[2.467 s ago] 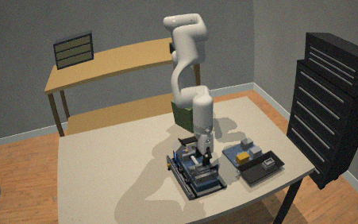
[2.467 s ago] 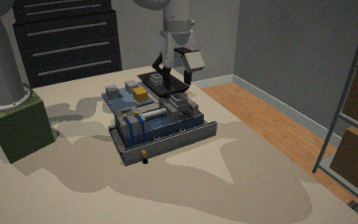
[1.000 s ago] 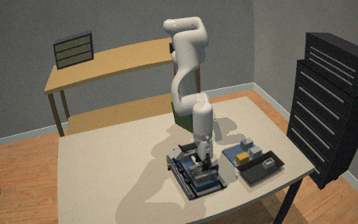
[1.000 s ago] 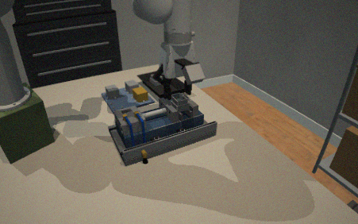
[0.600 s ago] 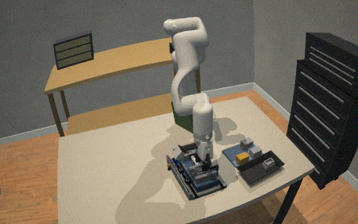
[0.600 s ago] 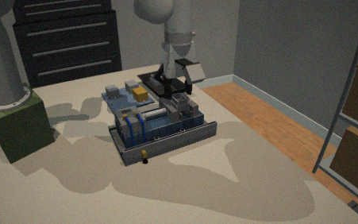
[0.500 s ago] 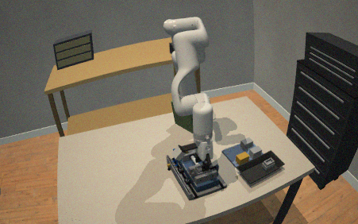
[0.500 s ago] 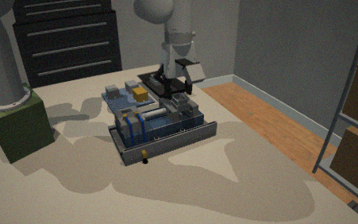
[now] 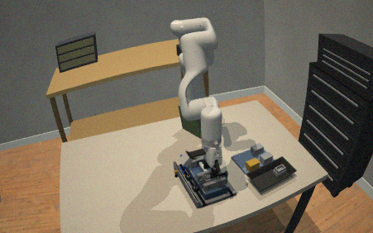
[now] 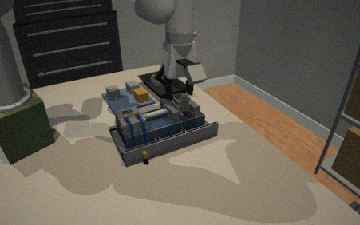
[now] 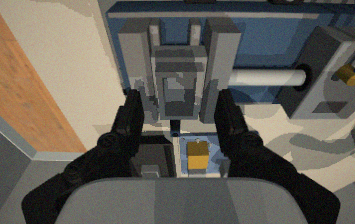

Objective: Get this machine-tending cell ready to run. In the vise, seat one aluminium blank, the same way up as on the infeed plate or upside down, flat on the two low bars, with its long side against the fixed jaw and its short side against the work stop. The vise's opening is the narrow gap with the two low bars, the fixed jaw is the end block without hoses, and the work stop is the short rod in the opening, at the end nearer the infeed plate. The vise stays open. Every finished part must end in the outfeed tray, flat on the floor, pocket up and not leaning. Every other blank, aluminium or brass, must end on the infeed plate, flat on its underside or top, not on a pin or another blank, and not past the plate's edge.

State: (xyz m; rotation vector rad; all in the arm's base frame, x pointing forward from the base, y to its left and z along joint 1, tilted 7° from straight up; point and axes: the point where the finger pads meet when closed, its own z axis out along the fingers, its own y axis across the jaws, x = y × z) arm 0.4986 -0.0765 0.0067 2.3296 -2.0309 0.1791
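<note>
The brass blank lies 24 cm to the left of my hand, 11 cm below it and 8 cm behind it.
</note>
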